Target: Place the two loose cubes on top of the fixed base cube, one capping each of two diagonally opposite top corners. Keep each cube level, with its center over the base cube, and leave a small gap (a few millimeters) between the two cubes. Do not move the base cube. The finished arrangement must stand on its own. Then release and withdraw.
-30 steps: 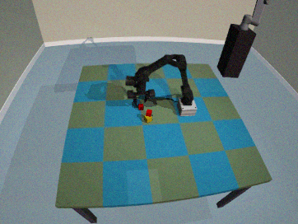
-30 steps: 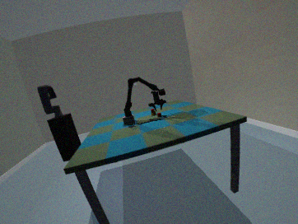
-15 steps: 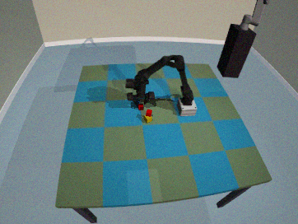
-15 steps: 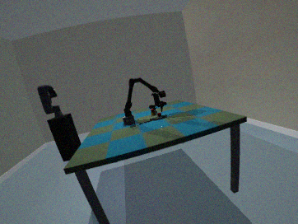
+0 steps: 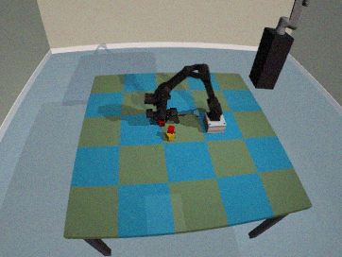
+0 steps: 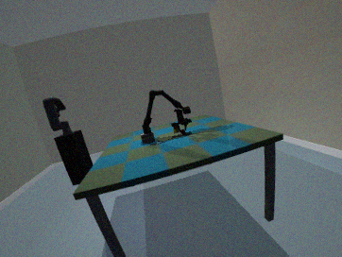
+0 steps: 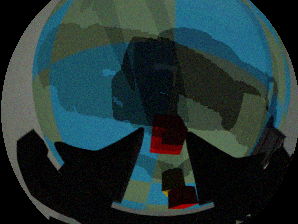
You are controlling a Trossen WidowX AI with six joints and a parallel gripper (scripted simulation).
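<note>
The red cube is 100 mm to the left of my gripper tip, 50 mm behind it and 40 mm above it. Round my gripper tip: yellow cube 110 mm to the left, 50 mm behind.
</note>
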